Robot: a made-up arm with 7 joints. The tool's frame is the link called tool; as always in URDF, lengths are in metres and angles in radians. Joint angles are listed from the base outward.
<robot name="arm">
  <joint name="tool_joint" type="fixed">
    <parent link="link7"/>
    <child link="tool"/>
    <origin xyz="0 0.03 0" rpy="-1.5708 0 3.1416"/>
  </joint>
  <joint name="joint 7" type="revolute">
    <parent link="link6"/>
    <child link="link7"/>
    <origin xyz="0.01 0.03 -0.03" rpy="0 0 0"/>
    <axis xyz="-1 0 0"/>
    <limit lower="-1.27" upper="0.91"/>
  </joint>
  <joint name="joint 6" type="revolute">
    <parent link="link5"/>
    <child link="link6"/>
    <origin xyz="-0.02 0.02 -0.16" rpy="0 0 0"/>
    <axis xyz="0 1 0"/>
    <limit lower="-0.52" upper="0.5"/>
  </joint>
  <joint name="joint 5" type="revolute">
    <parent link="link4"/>
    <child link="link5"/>
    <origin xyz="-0.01 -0.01 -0.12" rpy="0 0 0"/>
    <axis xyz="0 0 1"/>
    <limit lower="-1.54" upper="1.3"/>
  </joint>
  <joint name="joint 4" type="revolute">
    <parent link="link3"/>
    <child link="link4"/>
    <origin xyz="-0.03 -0.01 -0.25" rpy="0 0 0"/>
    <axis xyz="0 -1 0"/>
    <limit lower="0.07" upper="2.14"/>
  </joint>
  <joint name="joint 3" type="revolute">
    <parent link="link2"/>
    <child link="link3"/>
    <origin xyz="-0.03 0 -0.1" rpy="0 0 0"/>
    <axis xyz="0 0 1"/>
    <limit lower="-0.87" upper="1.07"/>
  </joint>
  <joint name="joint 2" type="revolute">
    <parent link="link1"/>
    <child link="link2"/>
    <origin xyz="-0.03 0.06 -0.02" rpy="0 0 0"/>
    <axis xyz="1 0 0"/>
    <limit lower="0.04" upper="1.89"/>
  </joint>
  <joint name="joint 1" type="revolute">
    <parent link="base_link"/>
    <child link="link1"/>
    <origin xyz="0 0.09 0.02" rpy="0 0 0"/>
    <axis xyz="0 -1 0"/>
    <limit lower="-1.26" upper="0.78"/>
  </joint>
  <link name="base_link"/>
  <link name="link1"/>
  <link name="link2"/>
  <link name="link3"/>
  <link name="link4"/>
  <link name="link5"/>
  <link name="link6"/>
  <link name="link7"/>
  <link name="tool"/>
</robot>
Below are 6 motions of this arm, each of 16 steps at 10 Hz.
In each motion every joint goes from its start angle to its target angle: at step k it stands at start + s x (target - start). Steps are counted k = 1, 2, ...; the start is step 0. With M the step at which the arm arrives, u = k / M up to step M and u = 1 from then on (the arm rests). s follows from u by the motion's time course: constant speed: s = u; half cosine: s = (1 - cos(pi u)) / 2; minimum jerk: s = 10 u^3 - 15 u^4 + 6 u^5.
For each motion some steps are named. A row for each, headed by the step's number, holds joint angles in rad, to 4 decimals.
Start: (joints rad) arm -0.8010 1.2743 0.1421 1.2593 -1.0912 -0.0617 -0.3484
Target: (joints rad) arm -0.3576 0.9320 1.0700 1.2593 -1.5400 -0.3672 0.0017
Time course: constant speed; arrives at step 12
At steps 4, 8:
4: -0.6532 1.1602 0.4514 1.2593 -1.2408 -0.1635 -0.2317
8: -0.5054 1.0461 0.7607 1.2593 -1.3904 -0.2654 -0.1150

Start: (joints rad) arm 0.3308 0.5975 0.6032 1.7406 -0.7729 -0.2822 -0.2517
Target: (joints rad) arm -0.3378 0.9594 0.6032 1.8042 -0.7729 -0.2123 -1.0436
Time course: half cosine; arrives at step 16
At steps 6, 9, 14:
6: 0.1244 0.7092 0.6032 1.7602 -0.7729 -0.2606 -0.4961
9: -0.0687 0.8138 0.6032 1.7786 -0.7729 -0.2404 -0.7249
14: -0.3124 0.9456 0.6032 1.8018 -0.7729 -0.2150 -1.0135

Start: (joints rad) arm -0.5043 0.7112 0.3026 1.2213 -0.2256 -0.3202 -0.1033
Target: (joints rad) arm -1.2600 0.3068 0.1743 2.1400 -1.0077 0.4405 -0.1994
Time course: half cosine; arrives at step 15
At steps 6, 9, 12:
6: -0.7654 0.5715 0.2583 1.5387 -0.4958 -0.0574 -0.1365
9: -0.9989 0.4465 0.2186 1.8226 -0.7375 0.1777 -0.1662
12: -1.1878 0.3454 0.1866 2.0523 -0.9330 0.3679 -0.1902

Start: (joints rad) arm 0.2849 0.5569 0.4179 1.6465 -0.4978 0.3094 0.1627
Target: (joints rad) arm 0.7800 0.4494 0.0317 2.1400 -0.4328 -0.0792 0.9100
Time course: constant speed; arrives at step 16
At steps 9, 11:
9: 0.5634 0.4964 0.2007 1.9241 -0.4612 0.0908 0.5831
11: 0.6253 0.4830 0.1524 1.9858 -0.4531 0.0422 0.6765

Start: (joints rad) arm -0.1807 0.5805 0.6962 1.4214 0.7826 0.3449 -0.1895
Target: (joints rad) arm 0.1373 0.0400 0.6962 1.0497 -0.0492 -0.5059 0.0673
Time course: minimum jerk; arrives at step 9
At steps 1, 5, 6, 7, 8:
1: -0.1770 0.5743 0.6962 1.4171 0.7730 0.3351 -0.1865
5: 0.0112 0.2544 0.6962 1.1971 0.2808 -0.1684 -0.0346
6: 0.0706 0.1534 0.6962 1.1277 0.1254 -0.3273 0.0134
7: 0.1130 0.0813 0.6962 1.0781 0.0144 -0.4409 0.0477
8: 0.1336 0.0462 0.6962 1.0540 -0.0396 -0.4961 0.0643

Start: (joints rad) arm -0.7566 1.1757 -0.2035 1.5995 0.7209 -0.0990 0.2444
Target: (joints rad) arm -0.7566 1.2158 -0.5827 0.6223 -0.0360 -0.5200 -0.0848
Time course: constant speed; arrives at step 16
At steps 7, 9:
7: -0.7566 1.1932 -0.3694 1.1720 0.3898 -0.2832 0.1004
9: -0.7566 1.1983 -0.4168 1.0498 0.2951 -0.3358 0.0592

